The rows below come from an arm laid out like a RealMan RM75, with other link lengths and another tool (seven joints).
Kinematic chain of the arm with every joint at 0, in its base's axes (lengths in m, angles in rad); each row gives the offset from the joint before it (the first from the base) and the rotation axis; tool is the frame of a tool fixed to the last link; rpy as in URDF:
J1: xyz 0 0 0.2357 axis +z
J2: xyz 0 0 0 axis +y
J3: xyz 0 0 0.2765 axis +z
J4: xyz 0 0 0 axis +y
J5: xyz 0 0 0.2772 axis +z
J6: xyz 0 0 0 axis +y
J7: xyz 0 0 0.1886 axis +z
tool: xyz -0.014 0.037 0.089 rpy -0.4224 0 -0.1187
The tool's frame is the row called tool.
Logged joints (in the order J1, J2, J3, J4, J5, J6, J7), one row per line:
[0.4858 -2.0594 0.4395 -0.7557 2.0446 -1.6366 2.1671]
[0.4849 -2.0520 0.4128 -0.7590 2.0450 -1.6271 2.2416]
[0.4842 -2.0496 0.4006 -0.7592 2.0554 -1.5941 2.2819]
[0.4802 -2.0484 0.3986 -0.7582 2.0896 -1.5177 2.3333]
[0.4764 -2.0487 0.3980 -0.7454 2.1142 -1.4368 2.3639]
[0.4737 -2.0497 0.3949 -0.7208 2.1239 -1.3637 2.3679]
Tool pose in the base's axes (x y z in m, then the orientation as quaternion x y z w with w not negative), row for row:
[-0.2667 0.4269 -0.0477 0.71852 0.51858 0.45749 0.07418]
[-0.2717 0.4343 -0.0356 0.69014 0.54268 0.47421 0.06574]
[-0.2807 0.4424 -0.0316 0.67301 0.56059 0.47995 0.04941]
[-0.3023 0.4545 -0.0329 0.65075 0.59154 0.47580 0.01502]
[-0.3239 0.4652 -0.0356 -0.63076 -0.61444 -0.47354 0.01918]
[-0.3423 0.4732 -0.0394 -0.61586 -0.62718 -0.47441 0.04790]
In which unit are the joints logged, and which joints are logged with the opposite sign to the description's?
The joints are logged in radians. Opposite sign: J1, J4, J6, J7.
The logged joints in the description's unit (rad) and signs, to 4 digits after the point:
[-0.4858 -2.0594 0.4395 0.7557 2.0446 1.6366 -2.1671]
[-0.4849 -2.0520 0.4128 0.7590 2.0450 1.6271 -2.2416]
[-0.4842 -2.0496 0.4006 0.7592 2.0554 1.5941 -2.2819]
[-0.4802 -2.0484 0.3986 0.7582 2.0896 1.5177 -2.3333]
[-0.4764 -2.0487 0.3980 0.7454 2.1142 1.4368 -2.3639]
[-0.4737 -2.0497 0.3949 0.7208 2.1239 1.3637 -2.3679]

